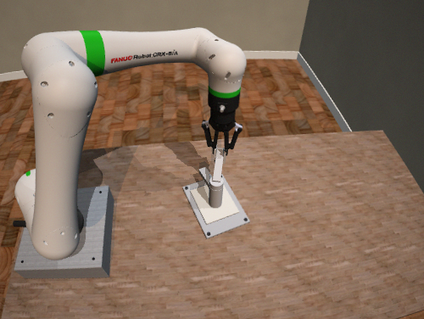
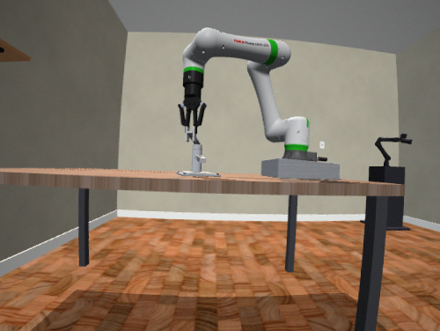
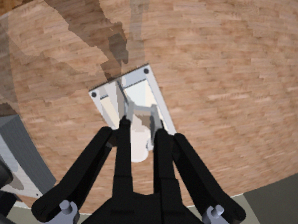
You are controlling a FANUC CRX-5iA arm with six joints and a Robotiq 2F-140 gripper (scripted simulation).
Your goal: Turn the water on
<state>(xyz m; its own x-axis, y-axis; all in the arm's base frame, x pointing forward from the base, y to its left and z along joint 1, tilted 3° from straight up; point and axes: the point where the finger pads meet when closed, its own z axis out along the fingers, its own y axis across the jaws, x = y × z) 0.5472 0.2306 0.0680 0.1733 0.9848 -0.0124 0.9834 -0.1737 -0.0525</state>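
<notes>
The lever is 10 mm behind my hand, 40 mm to the right of it and 10 mm below it. The rest, counted from my hand: tap (20 mm behind, 60 mm to the right, 80 mm below).
</notes>
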